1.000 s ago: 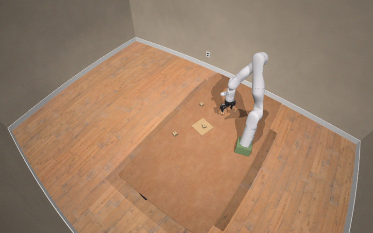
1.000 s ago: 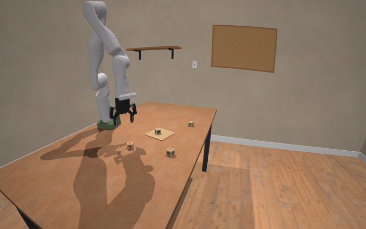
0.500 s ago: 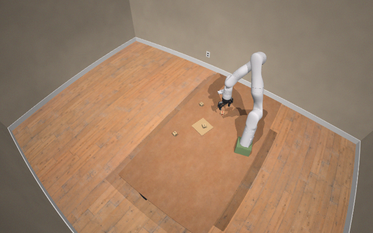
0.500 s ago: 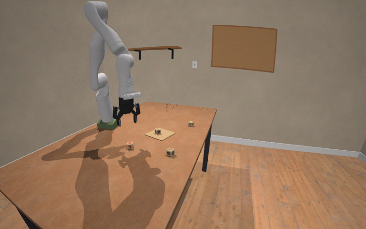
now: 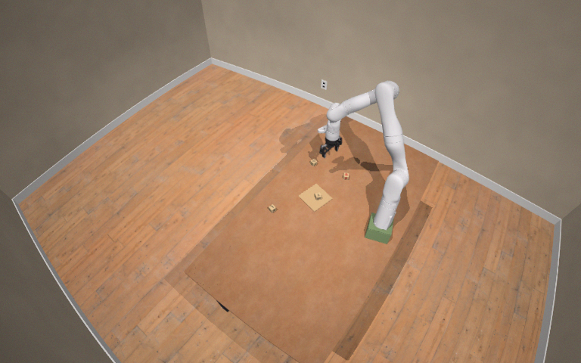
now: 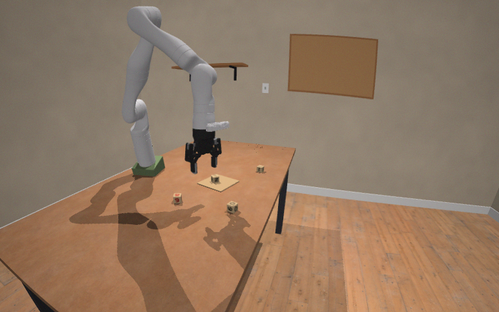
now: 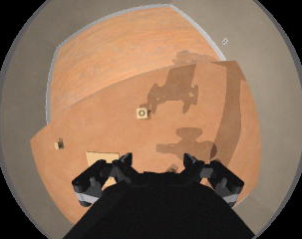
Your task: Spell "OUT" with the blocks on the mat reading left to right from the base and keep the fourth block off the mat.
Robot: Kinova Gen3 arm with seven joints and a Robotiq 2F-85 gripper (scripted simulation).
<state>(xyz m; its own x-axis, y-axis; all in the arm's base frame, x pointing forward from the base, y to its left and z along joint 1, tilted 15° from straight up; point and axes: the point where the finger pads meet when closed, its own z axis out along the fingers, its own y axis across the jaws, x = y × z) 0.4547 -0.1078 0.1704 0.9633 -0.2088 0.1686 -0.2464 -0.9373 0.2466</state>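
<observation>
The letter block lies 100 mm ahead of my hand, 20 mm to the left of it and 140 mm below it. Round my hand: tan mat 70 mm behind, 210 mm to the left, 150 mm below.
</observation>
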